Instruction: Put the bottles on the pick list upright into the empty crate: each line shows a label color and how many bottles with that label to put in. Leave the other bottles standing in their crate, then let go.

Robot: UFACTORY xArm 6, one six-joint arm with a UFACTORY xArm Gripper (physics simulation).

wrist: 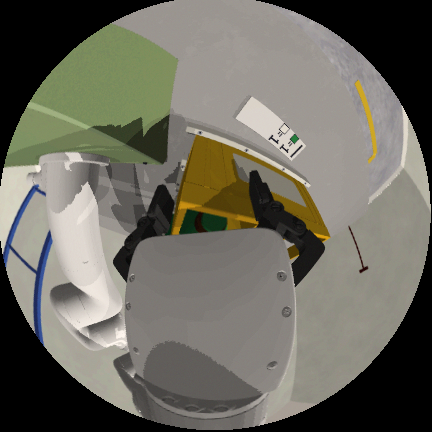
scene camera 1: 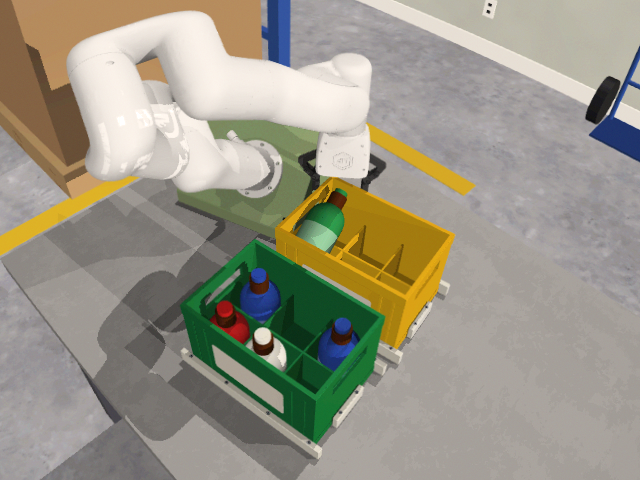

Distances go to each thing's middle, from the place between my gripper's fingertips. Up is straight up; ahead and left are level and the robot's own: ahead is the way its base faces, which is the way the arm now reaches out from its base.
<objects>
Now: the green bottle (scene camera 1: pixel 322 226) 40 mm ahead of my hand, 90 mm to the right of it and 10 mm below it. From my hand the other things lie so: red bottle (scene camera 1: pixel 232 322) 80 mm ahead, 350 mm to the right, 60 mm below; pick list (wrist: pixel 254 114) 90 mm ahead, 90 mm to the left, 140 mm below; white bottle (scene camera 1: pixel 263 343) 170 mm ahead, 340 mm to the right, 60 mm below.
</objects>
